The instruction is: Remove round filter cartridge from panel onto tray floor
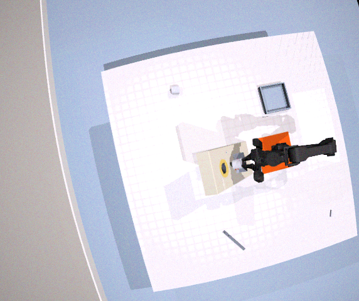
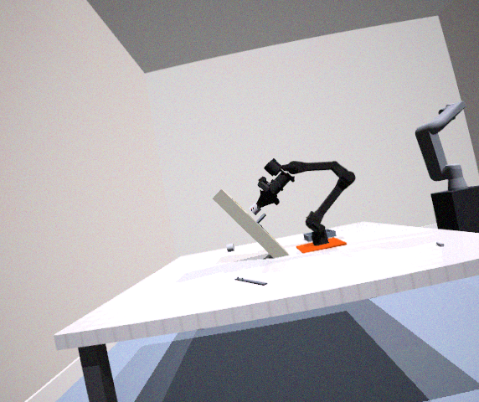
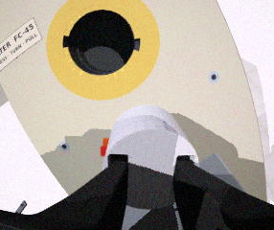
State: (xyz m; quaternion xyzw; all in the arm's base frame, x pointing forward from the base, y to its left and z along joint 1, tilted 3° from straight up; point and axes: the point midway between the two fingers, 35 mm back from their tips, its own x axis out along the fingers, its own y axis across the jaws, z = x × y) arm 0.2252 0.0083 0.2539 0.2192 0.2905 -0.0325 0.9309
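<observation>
My gripper tip is 1 cm short of the round filter cartridge and 1 cm above it. The rest, counted from my gripper tip: tray 30 cm behind, 30 cm to the right, 22 cm below; then beige service panel 5 cm ahead, 6 cm below.
</observation>
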